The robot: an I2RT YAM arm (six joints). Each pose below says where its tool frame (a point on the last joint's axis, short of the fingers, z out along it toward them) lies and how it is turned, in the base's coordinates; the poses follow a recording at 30 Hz.
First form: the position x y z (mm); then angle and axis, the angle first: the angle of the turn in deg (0 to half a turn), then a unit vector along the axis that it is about.
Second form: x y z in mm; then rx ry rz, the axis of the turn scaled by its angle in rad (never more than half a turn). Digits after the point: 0 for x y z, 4 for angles.
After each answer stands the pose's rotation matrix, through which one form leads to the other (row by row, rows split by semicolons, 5 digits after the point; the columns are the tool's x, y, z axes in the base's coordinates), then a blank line. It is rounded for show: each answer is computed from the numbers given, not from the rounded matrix.
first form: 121 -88 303 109.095 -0.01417 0.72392 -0.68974
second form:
121 -88 303 -0.0270 1.3784 -1.3133
-0.32687 0.63817 0.69706; -0.66540 0.36836 -0.64927; -0.67112 -0.67605 0.30424

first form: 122 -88 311 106.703 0.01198 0.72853 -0.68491
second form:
122 -88 311 0.0223 1.3568 -1.2755
-0.28723 0.66725 0.68723; -0.64478 0.39589 -0.65386; -0.70835 -0.63091 0.31652

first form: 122 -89 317 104.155 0.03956 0.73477 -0.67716
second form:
122 -89 317 0.0719 1.3357 -1.2310
-0.24260 0.69278 0.67912; -0.62042 0.42737 -0.65759; -0.74580 -0.58087 0.32614

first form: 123 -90 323 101.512 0.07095 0.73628 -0.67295
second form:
123 -90 323 0.1257 1.3045 -1.1923
-0.19353 0.72208 0.66419; -0.59675 0.45072 -0.66388; -0.77874 -0.52484 0.34367

